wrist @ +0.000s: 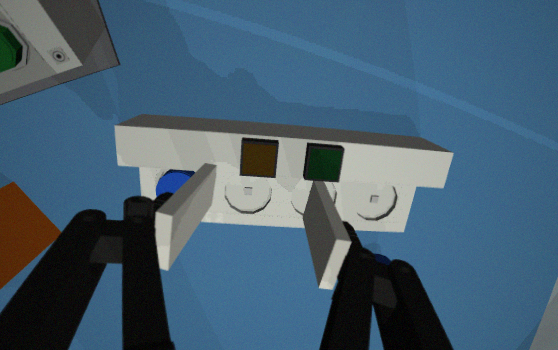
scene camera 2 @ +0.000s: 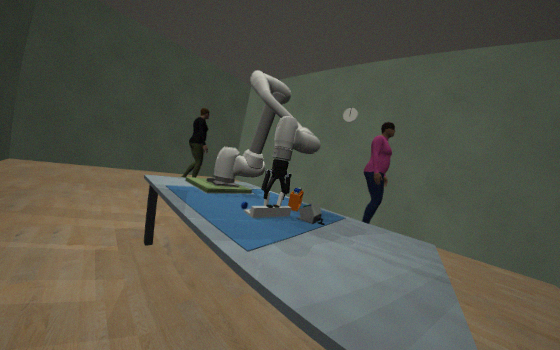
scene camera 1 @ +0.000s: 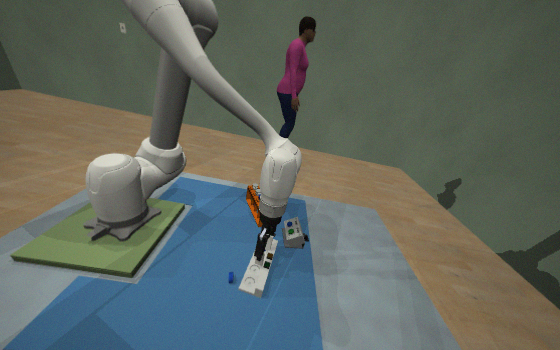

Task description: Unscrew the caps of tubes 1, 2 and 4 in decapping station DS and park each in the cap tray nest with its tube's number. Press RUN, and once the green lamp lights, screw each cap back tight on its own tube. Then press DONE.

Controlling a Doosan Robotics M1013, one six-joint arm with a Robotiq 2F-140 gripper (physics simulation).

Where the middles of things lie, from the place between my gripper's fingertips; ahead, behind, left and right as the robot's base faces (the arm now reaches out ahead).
Labels:
Right now my hand is 11 cm short of the grey lamp box point(wrist: 56, 49) and 18 cm to the right of it.

